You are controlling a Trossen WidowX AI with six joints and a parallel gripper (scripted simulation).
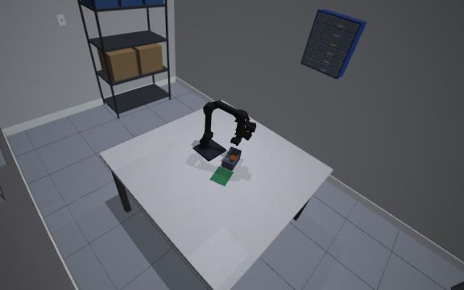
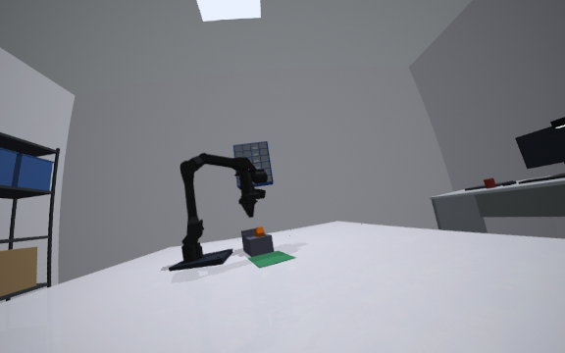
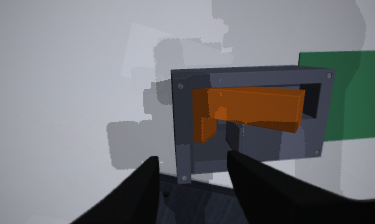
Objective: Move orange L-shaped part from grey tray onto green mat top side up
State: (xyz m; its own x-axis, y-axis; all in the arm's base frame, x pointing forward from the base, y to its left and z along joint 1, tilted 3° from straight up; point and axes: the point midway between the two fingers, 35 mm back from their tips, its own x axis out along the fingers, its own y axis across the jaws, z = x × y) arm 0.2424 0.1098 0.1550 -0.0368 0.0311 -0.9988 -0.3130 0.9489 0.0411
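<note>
The orange L-shaped part lies 100 mm below my gripper tip, 40 mm to the right of it and 10 mm ahead of it. From my gripper tip the other things lie so: green mat 210 mm to the right, 160 mm below, 60 mm ahead.
</note>
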